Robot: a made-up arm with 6 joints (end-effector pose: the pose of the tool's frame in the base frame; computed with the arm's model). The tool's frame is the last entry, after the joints.
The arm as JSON. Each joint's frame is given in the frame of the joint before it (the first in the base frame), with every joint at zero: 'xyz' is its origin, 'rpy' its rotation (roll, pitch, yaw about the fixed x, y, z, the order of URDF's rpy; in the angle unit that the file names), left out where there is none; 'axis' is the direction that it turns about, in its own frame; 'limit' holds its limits. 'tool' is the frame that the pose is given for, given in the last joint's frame.
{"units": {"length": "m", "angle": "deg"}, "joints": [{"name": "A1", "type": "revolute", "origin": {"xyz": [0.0, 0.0, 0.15]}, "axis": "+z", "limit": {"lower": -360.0, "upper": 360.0}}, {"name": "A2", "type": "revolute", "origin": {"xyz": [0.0, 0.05, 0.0]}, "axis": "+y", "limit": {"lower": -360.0, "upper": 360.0}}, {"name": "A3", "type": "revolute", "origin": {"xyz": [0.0, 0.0, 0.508]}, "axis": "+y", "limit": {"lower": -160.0, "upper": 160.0}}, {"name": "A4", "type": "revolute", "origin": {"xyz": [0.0, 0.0, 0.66]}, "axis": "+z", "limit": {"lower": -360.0, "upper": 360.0}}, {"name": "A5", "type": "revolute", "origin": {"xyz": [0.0, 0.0, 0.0]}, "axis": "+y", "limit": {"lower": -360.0, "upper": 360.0}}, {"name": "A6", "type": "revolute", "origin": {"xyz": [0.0, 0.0, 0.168]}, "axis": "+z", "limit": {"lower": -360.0, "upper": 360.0}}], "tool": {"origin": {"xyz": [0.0, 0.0, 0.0]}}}
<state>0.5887 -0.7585 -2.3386 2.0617 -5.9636 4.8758</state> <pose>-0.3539 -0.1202 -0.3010 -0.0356 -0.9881 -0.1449 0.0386</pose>
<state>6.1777 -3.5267 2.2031 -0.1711 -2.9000 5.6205</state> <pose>-0.2930 0.0882 -0.2376 -0.1766 0.8378 -0.1364 0.4983</pose>
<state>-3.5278 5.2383 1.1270 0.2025 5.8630 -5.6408</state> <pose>0.3935 -0.1991 1.2212 -0.1581 0.0605 -0.9602 0.2224</pose>
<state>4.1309 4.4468 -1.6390 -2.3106 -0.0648 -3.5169</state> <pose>0.1726 0.1569 -0.7677 0.9532 0.2646 -0.0928 0.1133</pose>
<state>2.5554 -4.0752 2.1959 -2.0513 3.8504 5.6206</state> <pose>0.0140 -0.1857 -0.2657 0.4409 -0.2169 -0.7132 0.4999</pose>
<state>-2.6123 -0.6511 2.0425 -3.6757 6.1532 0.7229</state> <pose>-0.4195 -0.2905 0.6831 0.0906 -0.6769 0.2367 0.6910</pose>
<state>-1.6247 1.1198 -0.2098 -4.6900 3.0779 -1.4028</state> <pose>0.0150 -0.8478 0.6738 -0.5574 0.7035 0.3057 0.3176</pose>
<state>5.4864 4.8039 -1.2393 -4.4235 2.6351 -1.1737</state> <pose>-0.3944 0.5868 -0.2810 0.3482 0.0918 0.8939 0.2670</pose>
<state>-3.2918 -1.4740 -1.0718 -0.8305 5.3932 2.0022</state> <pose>0.8308 -0.2738 -0.4841 0.6912 -0.6556 0.1375 0.2712</pose>
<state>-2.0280 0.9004 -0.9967 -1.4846 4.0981 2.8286</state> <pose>0.0210 -0.3805 1.0250 0.0037 0.8889 -0.1930 0.4153</pose>
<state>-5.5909 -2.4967 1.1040 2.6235 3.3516 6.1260</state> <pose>-0.6273 -0.4777 -0.1382 -0.7004 -0.0834 -0.6319 0.3213</pose>
